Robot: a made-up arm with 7 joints. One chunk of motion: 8 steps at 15 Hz.
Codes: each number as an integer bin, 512 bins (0 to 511) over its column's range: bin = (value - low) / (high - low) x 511, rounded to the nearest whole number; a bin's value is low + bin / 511 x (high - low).
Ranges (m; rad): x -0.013..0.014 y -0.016..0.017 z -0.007..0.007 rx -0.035..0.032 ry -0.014..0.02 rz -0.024..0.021
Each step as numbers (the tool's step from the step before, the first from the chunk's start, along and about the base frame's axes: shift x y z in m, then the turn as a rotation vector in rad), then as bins.
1 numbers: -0.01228 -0.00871 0.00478 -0.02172 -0.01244 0.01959
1 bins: 14 113 430 101 23 495
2 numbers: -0.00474 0.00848 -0.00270 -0.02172 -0.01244 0.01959
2 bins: 156 379 157 101 23 495
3 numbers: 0.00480 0.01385 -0.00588 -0.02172 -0.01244 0.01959
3 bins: 337 462 41 101 23 495
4 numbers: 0.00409 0.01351 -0.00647 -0.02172 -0.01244 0.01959
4 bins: 323 457 19 101 23 495
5 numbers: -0.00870 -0.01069 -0.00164 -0.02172 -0.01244 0.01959
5 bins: 81 82 196 101 23 495
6 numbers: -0.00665 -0.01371 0.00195 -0.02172 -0.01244 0.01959
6 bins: 120 35 327 101 23 495
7 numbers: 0.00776 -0.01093 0.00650 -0.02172 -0.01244 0.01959
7 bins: 393 79 493 101 23 495
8 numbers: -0.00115 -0.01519 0.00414 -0.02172 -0.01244 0.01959
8 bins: 224 13 407 101 23 495
